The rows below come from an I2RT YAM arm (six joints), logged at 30 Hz.
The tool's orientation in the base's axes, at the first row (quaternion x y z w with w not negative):
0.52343 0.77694 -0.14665 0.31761
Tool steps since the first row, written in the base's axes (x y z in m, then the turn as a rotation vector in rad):
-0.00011 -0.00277 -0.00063 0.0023 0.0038 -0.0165
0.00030 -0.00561 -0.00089 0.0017 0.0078 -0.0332
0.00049 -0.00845 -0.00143 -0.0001 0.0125 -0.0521
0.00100 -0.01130 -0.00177 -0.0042 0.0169 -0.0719
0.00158 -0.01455 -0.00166 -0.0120 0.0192 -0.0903
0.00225 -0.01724 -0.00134 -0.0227 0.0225 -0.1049
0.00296 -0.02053 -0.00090 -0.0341 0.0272 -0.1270
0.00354 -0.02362 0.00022 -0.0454 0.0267 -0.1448
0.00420 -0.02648 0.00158 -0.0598 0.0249 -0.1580
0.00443 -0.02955 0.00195 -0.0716 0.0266 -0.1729
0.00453 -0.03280 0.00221 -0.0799 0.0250 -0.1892
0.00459 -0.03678 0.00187 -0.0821 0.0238 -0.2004
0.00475 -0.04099 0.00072 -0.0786 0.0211 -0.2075
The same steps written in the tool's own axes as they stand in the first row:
-0.00156 -0.00130 0.00199 0.0128 0.0019 0.0111
-0.00354 -0.00212 0.00392 0.0267 0.0013 0.0213
-0.00528 -0.00316 0.00598 0.0427 -0.0004 0.0323
-0.00724 -0.00390 0.00801 0.0597 -0.0044 0.0434
-0.00980 -0.00469 0.00994 0.0753 -0.0125 0.0534
-0.01211 -0.00515 0.01144 0.0898 -0.0223 0.0589
-0.01494 -0.00581 0.01319 0.1103 -0.0331 0.0691
-0.01804 -0.00643 0.01427 0.1243 -0.0454 0.0790
-0.02114 -0.00686 0.01507 0.1351 -0.0606 0.0850
-0.02365 -0.00787 0.01659 0.1490 -0.0721 0.0913
-0.02619 -0.00908 0.01825 0.1604 -0.0820 0.1017
-0.02885 -0.01069 0.02076 0.1674 -0.0857 0.1101
-0.03118 -0.01238 0.02404 0.1691 -0.0843 0.1182

